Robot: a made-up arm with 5 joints.
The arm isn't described. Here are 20 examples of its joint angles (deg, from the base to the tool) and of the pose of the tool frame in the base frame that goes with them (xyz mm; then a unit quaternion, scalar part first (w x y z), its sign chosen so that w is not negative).
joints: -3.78 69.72 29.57 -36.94 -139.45
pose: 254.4 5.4 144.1 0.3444 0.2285 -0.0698 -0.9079
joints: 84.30 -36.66 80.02 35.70 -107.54
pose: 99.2 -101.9 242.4 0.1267 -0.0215 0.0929 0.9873
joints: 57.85 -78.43 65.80 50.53 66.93
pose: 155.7 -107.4 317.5 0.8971 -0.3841 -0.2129 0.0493
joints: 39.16 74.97 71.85 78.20 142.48
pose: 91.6 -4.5 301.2 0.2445 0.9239 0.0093 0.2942
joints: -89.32 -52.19 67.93 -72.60 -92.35
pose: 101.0 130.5 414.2 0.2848 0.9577 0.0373 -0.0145
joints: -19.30 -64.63 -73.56 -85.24 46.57
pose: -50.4 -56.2 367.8 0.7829 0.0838 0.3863 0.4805
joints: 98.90 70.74 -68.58 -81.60 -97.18
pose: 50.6 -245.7 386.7 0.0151 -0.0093 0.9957 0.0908
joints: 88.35 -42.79 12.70 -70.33 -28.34
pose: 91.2 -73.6 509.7 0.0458 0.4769 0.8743 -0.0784
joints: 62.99 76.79 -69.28 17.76 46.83
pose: 228.6 -274.8 257.9 0.8331 -0.4304 -0.3183 -0.1390
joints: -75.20 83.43 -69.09 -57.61 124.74
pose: 173.3 278.6 322.8 0.0591 0.3642 0.8427 -0.3922
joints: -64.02 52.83 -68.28 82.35 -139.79
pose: 210.4 226.4 295.1 0.7584 0.1949 0.0461 -0.6203
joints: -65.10 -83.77 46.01 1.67 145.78
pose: 142.0 90.4 442.1 0.1100 0.5603 0.6933 -0.4397
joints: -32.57 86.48 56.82 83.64 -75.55
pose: 101.2 -1.8 280.3 0.3381 -0.7662 0.5275 -0.1427
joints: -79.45 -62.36 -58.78 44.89 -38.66
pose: 89.2 -55.7 519.6 0.1132 0.8637 -0.4896 0.0390
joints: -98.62 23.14 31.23 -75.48 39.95
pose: 64.3 232.8 323.0 0.2129 0.4214 -0.7089 0.5240
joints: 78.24 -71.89 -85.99 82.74 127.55
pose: 68.5 98.6 458.4 0.1188 -0.9717 0.1977 0.0511
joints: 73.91 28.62 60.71 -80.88 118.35
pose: 141.9 -183.9 257.2 0.7078 -0.6509 0.0539 0.2692
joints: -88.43 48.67 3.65 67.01 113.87
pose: 103.7 151.6 198.7 0.1639 -0.0497 -0.2482 -0.9534
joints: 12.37 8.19 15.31 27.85 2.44
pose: 309.9 -52.6 287.6 0.9378 -0.0347 -0.3291 -0.1045
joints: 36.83 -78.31 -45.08 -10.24 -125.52
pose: -25.0 82.8 477.4 0.0481 -0.6649 0.6479 -0.3685
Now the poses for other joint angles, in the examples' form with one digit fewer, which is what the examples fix.
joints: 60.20 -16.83 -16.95 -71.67 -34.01
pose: 140 -91 524 0.089 0.201 0.970 -0.101
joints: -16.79 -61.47 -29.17 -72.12 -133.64
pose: 2 -33 484 0.298 -0.783 0.186 -0.513
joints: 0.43 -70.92 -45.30 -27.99 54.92
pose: -44 -4 483 0.410 0.394 0.798 0.199
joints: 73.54 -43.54 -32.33 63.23 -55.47
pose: 118 -97 493 0.255 -0.104 -0.774 -0.570
